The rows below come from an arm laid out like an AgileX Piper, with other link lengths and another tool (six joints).
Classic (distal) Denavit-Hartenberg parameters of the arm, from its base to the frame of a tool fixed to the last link. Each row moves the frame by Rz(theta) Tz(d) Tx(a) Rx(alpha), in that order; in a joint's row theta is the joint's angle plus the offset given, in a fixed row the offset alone. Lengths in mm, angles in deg.
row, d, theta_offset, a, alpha
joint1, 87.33, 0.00, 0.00, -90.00
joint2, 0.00, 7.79, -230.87, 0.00
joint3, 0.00, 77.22, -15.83, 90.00
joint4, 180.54, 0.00, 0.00, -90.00
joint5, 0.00, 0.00, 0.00, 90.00
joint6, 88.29, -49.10, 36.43, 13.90
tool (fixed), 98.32, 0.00, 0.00, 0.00
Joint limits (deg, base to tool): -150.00..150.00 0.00..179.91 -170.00..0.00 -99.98..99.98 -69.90..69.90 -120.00..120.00
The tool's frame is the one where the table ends.
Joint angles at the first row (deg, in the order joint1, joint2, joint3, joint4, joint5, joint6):
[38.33, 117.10, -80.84, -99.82, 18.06, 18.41]
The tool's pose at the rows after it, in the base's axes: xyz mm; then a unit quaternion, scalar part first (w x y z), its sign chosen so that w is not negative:
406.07 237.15 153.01 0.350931 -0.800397 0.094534 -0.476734
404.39 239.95 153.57 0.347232 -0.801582 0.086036 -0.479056
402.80 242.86 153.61 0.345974 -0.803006 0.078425 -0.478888
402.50 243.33 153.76 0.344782 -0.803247 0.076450 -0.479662
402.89 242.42 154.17 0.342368 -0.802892 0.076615 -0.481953
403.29 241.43 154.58 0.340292 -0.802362 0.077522 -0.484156
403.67 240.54 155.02 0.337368 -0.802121 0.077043 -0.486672
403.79 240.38 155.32 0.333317 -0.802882 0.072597 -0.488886
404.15 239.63 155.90 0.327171 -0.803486 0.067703 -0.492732
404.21 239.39 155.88 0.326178 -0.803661 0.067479 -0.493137
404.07 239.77 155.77 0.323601 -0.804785 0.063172 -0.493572
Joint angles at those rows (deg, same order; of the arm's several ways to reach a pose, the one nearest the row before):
[38.57, 117.10, -80.83, -99.83, 18.32, 17.64]
[39.05, 117.10, -80.84, -99.82, 18.77, 16.76]
[39.40, 117.10, -80.84, -99.82, 18.77, 16.06]
[39.49, 117.10, -80.84, -99.82, 18.90, 15.83]
[39.49, 117.10, -80.84, -99.82, 19.26, 15.70]
[39.49, 117.10, -80.83, -99.82, 19.62, 15.66]
[39.49, 117.10, -80.84, -99.82, 20.00, 15.43]
[39.49, 117.10, -80.84, -99.82, 20.24, 14.72]
[39.49, 117.10, -80.84, -99.82, 20.74, 13.85]
[39.49, 117.10, -80.83, -99.71, 20.82, 13.67]
[39.49, 117.10, -80.84, -99.60, 20.82, 12.97]

